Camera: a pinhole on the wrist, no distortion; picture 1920 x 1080 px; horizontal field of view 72.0 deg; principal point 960.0 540.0 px. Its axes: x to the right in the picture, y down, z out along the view. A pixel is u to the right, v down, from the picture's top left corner.
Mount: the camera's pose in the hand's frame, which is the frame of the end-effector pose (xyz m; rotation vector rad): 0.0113 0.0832 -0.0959 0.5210 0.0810 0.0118
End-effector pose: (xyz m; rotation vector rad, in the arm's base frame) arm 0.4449 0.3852 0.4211 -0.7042 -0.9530 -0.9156
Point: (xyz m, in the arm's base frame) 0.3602 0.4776 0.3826
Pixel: 221.0 506.3
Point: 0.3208 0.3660 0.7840
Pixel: 1850.8 304.8
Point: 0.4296 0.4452 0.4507
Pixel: 786.2 674.5
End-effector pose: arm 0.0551 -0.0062 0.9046 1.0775 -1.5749 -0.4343
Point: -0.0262 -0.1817 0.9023
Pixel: 1481.7 470.1
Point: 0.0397 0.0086 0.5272
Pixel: outside the picture
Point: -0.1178 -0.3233 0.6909
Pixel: 1150.3 310.8
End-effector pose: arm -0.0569 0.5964 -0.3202 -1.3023 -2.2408 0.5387
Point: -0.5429 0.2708 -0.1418
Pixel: outside the picture
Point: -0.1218 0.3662 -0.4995
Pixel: outside the picture
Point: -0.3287 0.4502 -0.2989
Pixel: outside the picture
